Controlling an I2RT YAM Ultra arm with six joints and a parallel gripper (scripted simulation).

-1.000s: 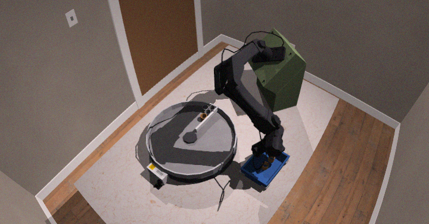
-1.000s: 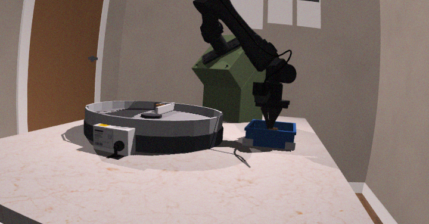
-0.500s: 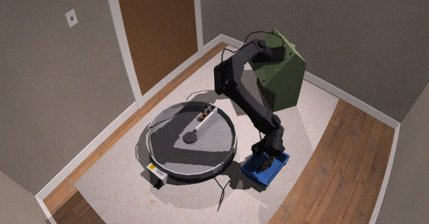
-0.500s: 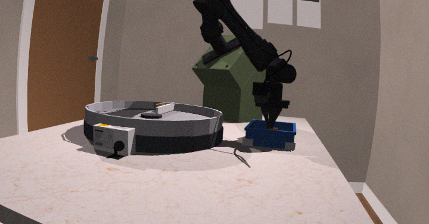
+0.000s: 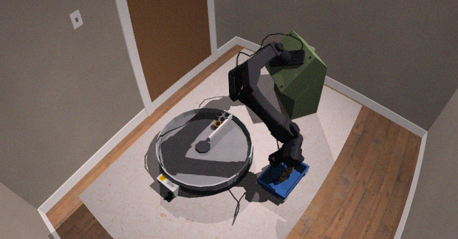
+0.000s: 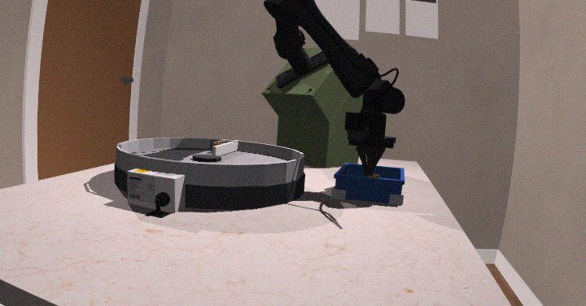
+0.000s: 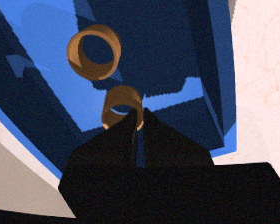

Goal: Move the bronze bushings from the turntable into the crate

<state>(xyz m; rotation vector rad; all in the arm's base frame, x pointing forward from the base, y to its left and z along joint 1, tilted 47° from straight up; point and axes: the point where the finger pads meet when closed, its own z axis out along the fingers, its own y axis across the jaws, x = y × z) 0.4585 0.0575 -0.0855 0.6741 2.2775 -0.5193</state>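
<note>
Right now the blue crate is 50 mm ahead of my hand, 10 mm to the right of it and 10 mm below it. Round my hand: grey turntable 380 mm to the right, 20 mm above, 10 mm ahead.
</note>
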